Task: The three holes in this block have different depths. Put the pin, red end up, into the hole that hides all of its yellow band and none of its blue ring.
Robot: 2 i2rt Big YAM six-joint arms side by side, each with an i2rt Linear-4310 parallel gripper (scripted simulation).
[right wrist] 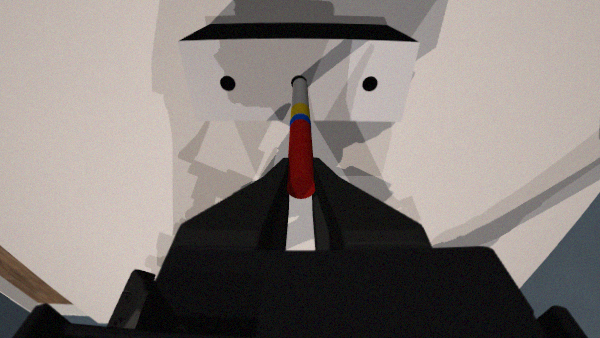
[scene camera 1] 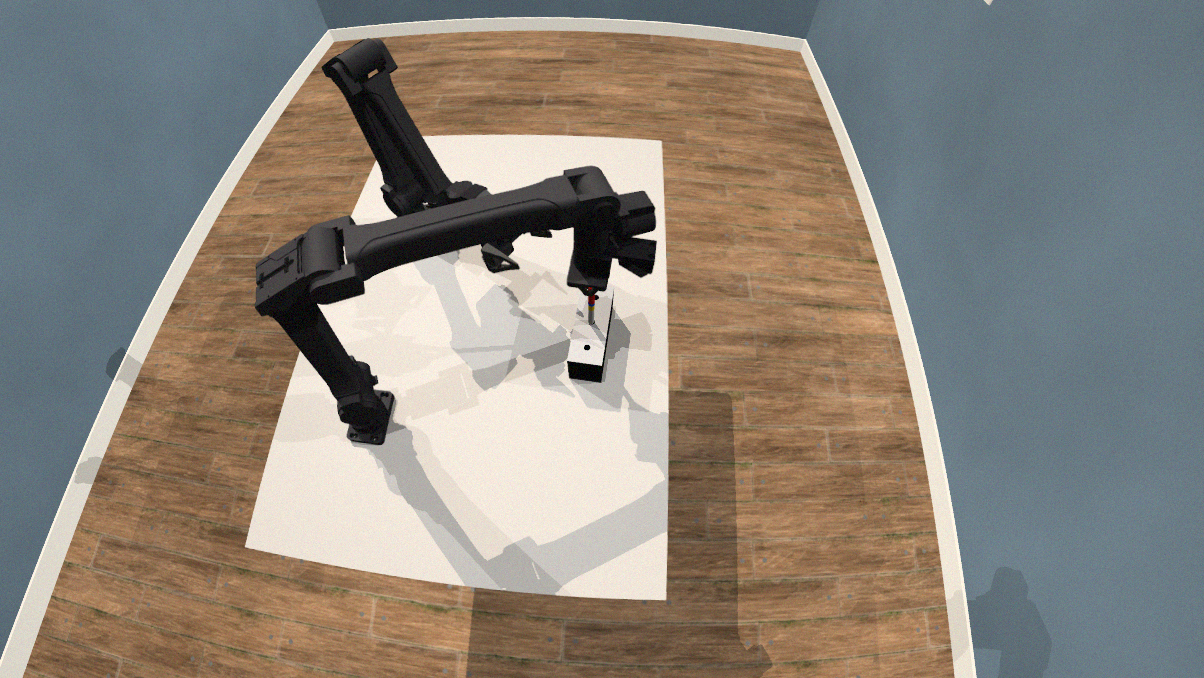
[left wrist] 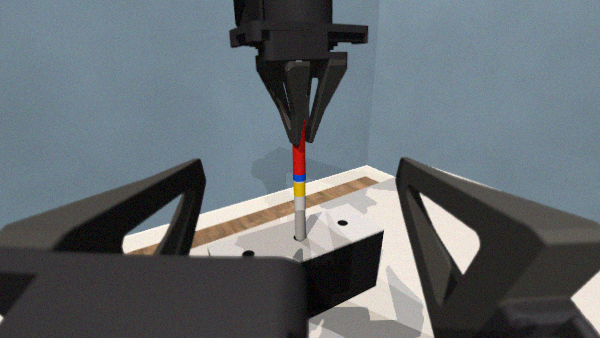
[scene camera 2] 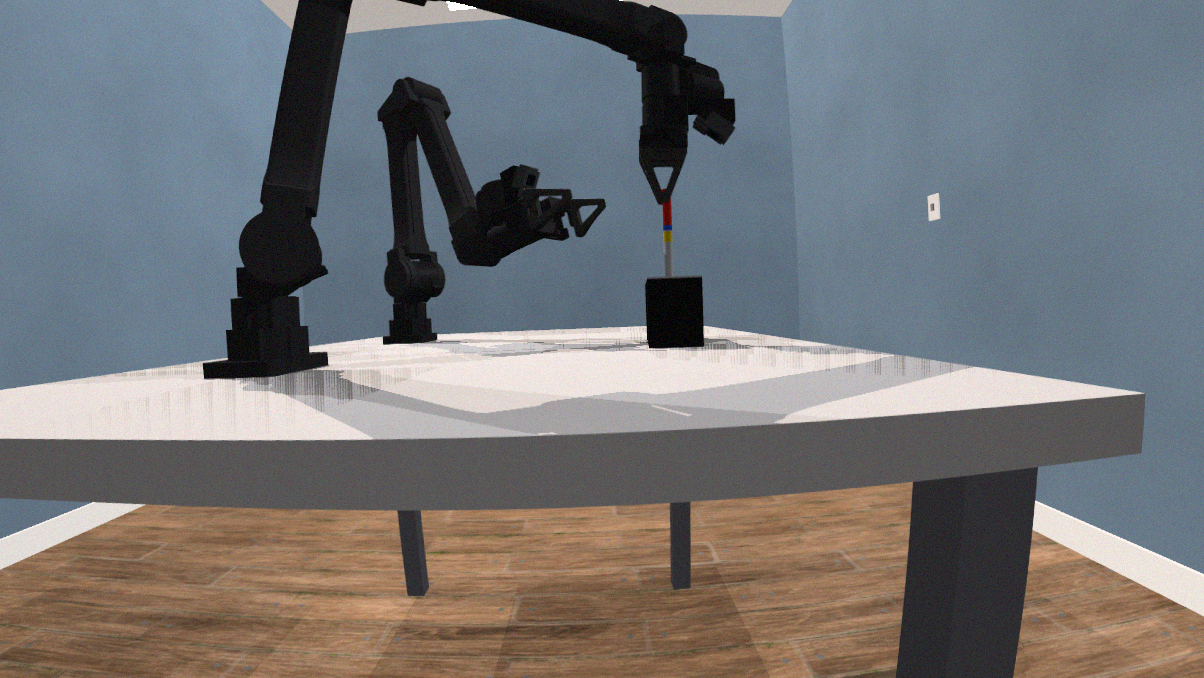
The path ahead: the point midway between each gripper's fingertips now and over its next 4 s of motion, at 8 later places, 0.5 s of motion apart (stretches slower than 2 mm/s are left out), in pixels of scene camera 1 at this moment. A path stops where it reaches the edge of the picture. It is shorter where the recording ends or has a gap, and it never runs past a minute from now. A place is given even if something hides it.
My left gripper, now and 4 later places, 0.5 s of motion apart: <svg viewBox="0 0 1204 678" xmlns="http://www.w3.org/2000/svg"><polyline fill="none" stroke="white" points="535,250 542,256 530,241 505,217 494,206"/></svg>
My right gripper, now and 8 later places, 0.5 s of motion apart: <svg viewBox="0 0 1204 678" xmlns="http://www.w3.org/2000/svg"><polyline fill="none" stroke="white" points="588,292 589,294 588,299 588,303 589,308 589,311 586,311 587,295 594,298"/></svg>
